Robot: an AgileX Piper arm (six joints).
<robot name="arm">
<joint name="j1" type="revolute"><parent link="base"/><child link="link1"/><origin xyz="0 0 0.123"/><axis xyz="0 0 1"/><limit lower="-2.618" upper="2.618"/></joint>
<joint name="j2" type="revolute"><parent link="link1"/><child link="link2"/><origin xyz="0 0 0"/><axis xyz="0 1 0"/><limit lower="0" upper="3.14"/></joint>
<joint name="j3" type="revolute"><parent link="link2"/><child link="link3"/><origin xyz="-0.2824 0 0.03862"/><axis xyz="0 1 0"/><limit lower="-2.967" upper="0"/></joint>
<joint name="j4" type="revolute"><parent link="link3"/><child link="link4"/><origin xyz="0.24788 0 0.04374"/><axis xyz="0.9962 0 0.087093"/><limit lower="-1.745" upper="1.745"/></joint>
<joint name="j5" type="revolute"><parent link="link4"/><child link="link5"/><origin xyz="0 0 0"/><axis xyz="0 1 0"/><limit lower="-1.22" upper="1.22"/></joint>
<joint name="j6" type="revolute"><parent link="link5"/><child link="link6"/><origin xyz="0.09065 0 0.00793"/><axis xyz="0.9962 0 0.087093"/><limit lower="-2.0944" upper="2.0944"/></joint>
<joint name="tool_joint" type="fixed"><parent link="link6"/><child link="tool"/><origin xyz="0 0 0" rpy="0 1.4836 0"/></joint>
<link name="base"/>
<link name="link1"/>
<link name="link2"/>
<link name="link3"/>
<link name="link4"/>
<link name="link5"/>
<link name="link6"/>
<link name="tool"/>
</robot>
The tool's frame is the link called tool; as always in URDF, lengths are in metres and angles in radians.
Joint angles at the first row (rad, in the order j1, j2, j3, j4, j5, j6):
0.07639 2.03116 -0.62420 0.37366 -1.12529 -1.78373
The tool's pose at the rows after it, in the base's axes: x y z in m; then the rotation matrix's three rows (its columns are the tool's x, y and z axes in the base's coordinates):
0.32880, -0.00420, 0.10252; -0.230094, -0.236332, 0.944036; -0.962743, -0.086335, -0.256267; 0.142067, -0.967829, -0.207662
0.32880, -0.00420, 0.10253; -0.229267, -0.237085, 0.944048; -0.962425, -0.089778, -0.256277; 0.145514, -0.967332, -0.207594
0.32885, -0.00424, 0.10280; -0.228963, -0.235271, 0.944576; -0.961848, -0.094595, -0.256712; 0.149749, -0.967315, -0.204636
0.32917, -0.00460, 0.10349; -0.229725, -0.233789, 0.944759; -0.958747, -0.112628, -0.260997; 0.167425, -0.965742, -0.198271
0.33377, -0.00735, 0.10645; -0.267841, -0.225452, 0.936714; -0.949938, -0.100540, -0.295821; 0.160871, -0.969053, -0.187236
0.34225, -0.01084, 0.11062; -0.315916, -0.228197, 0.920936; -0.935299, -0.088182, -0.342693; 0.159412, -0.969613, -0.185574
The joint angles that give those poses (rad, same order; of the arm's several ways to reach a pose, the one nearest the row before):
0.07855 2.03117 -0.62420 0.37364 -1.12638 -1.80936
0.07856 2.03116 -0.62419 0.37365 -1.12644 -1.81293
0.07855 2.03116 -0.62420 0.37364 -1.12946 -1.81715
0.07858 2.03114 -0.62549 0.37772 -1.13511 -1.83654
0.07858 2.03116 -0.64812 0.41975 -1.12914 -1.84818
0.07855 2.03114 -0.69073 0.48329 -1.09887 -1.88197

